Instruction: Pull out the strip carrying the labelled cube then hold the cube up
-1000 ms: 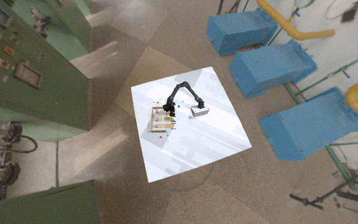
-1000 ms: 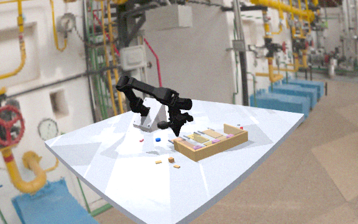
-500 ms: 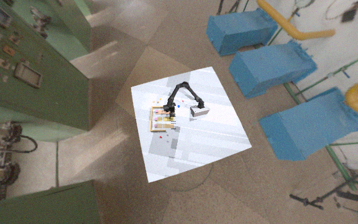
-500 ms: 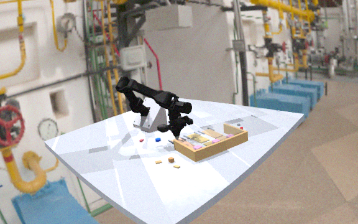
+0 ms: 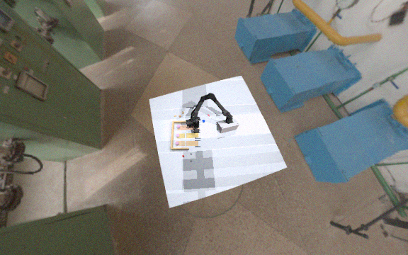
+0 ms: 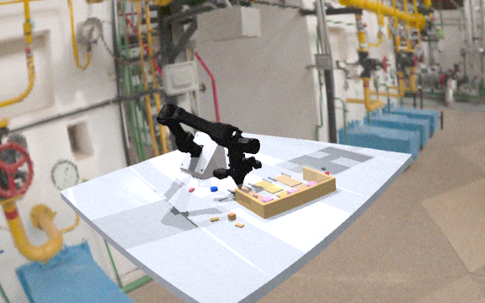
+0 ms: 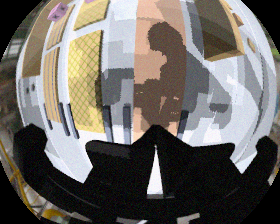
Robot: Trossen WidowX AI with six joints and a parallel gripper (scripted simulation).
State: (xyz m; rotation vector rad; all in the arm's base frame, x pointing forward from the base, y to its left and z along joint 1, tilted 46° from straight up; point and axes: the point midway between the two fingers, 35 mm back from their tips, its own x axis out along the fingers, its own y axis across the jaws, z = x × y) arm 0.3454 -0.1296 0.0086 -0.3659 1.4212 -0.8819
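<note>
My gripper tip is now 10 cm past the small blue piece and 5 cm to the left of it. The rest, counted from my gripper tip: pink piece 18 cm behind, 10 cm to the right.
</note>
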